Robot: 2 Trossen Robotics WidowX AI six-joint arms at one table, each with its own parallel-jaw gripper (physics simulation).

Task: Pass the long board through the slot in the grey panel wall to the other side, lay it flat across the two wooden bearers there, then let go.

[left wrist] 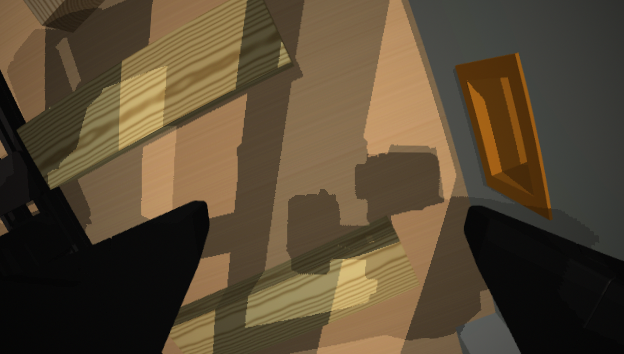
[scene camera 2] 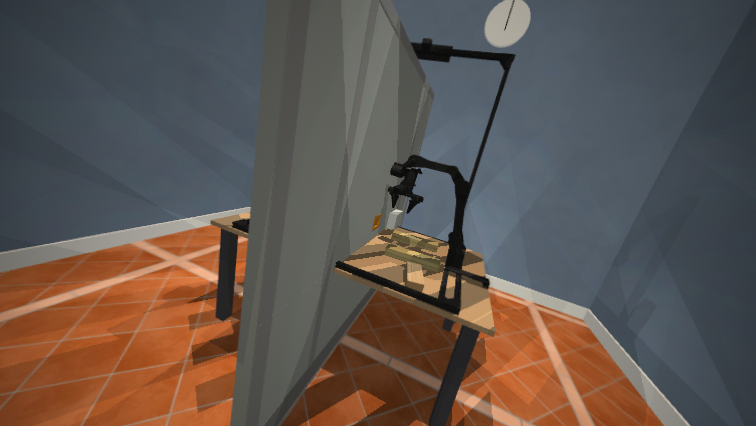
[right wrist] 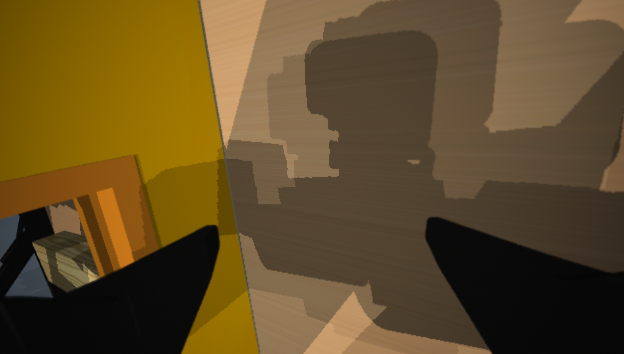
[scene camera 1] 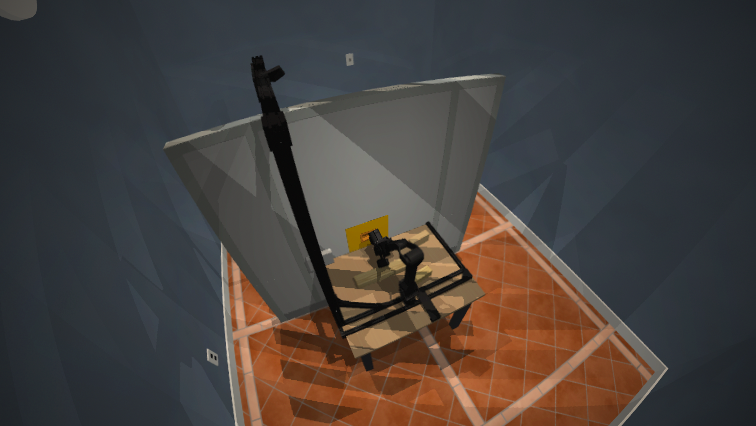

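Where they show: left gripper, between the fingertips: (left wrist: 339,216) (scene camera 2: 399,210); right gripper, between the fingertips: (right wrist: 324,231); left arm's base, origin of its link: (left wrist: 45,244) (scene camera 2: 454,264); right arm's base, origin of its link: (scene camera 1: 409,300).
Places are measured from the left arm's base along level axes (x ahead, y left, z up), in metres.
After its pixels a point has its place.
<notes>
My right gripper (scene camera 1: 382,263) {x 0.567, y -0.025, z 0.008 m} (right wrist: 324,231) {x 0.567, y -0.025, z 0.008 m} is open and empty above its table, near the yellow plate with the orange-framed slot (scene camera 1: 366,235) {x 0.456, y -0.040, z 0.047 m}. That slot frame (right wrist: 117,215) {x 0.481, y -0.014, z 0.048 m} is at the lower left in the right wrist view. What seems to be the long board (scene camera 1: 372,275) {x 0.709, y -0.113, z 0.020 m} lies on the table, partly hidden by the arm. My left gripper (scene camera 2: 401,210) {x 0.320, y -0.012, z 0.174 m} (left wrist: 339,216) {x 0.320, y -0.012, z 0.174 m} is open and empty, pointing down above two wooden bearers. One bearer (scene camera 2: 404,255) {x 0.222, y 0.118, z 0.009 m} (left wrist: 175,82) {x 0.226, y 0.082, z 0.019 m} lies apart from the other bearer (scene camera 2: 415,241) {x 0.217, y -0.117, z 0.009 m} (left wrist: 310,300) {x 0.253, y -0.144, z 0.019 m}. The slot frame (left wrist: 532,130) {x 0.430, y -0.030, z 0.110 m} is at the right in the left wrist view.
The grey panel wall (scene camera 1: 359,169) {x 0.483, y -0.053, z 0.542 m} (scene camera 2: 317,185) {x 0.432, y 0.591, z 0.320 m} stands between the tables. A tan wooden block (scene camera 2: 415,275) {x 0.138, y 0.289, z 0.019 m} (left wrist: 67,12) {x 0.154, y 0.181, z 0.006 m} lies on the left arm's table. Another block (scene camera 1: 421,237) {x 0.610, y 0.246, z 0.043 m} and a short piece (scene camera 1: 423,273) {x 0.820, y 0.137, z 0.024 m} lie on the right arm's table. A white box (scene camera 2: 394,218) {x 0.394, y -0.270, z 0.056 m} is near the wall.
</notes>
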